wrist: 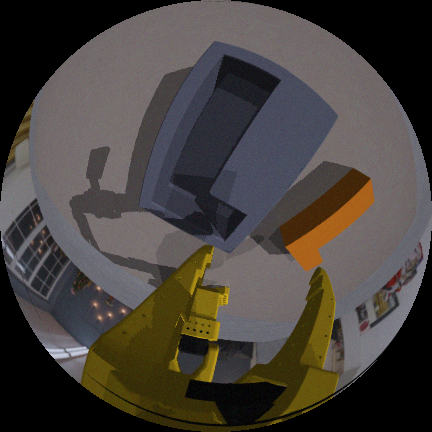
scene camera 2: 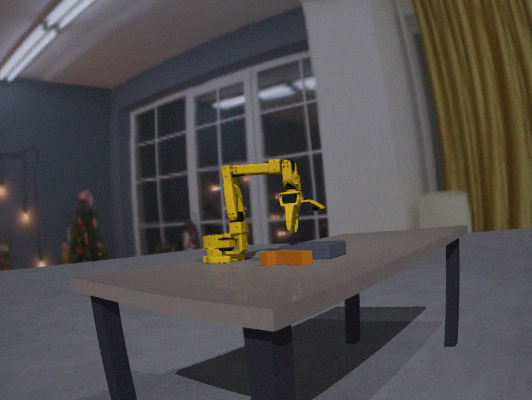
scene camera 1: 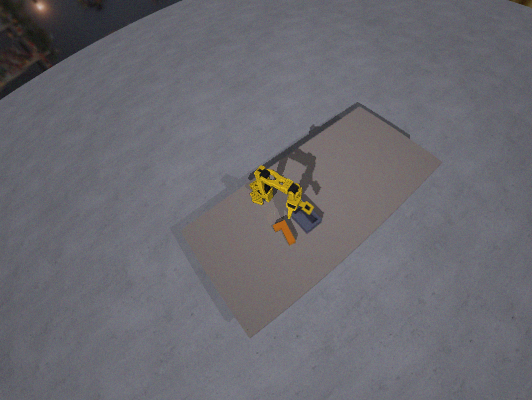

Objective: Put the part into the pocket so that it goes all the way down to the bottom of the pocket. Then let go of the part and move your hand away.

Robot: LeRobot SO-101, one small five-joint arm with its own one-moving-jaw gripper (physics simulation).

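Frame: origin at the arm's base, x back, y right, z up, level; metres.
Where they show: hand, tool point: (wrist: 212, 254) (scene camera 2: 295, 230) (scene camera 1: 295, 207); arm's base, link origin: (wrist: 206, 285) (scene camera 2: 230, 261) (scene camera 1: 264, 198).
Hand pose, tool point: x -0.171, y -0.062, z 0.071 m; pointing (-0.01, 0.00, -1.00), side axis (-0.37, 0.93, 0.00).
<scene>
Things, the pixels of their top centre, and the offset from my tool point. "spot": a spot on its surface instead. Level surfaces: height alone.
- orange L-shaped part, top centre: (wrist: 340, 232) (scene camera 2: 285, 251) (scene camera 1: 283, 232) dx -0.045, dy +0.109, dz -0.041 m
- blue-grey block, top centre: (wrist: 225, 152) (scene camera 2: 313, 243) (scene camera 1: 304, 214) dx -0.039, dy -0.018, dz -0.035 m
- block's L-shaped pocket, surface spot: (wrist: 215, 135) spot: dx -0.042, dy -0.032, dz -0.066 m
- wooden table, surface height: dz -0.071 m
The orange L-shaped part (scene camera 1: 287, 233) (scene camera 2: 295, 257) (wrist: 332, 227) lies flat on the table, beside the blue-grey block (scene camera 1: 302, 224) (scene camera 2: 333, 250) (wrist: 280, 135) and apart from it. The block's L-shaped pocket (wrist: 215, 135) shows empty in the wrist view, with shadows across its near end. My gripper (scene camera 1: 300, 213) (scene camera 2: 309, 219) (wrist: 265, 258) is open, with a wide gap between its jaws and nothing held. It hangs above the table. In the wrist view the fixed jaw's tip appears near the block's near end and the moving jaw's tip near the part's short leg.
The wooden table (scene camera 1: 360, 160) (scene camera 2: 200, 290) carries the part, the block and the arm. The arm's base (scene camera 1: 257, 193) (scene camera 2: 220, 248) stands near one long edge of the table. Arm shadows fall across the table and the block.
</scene>
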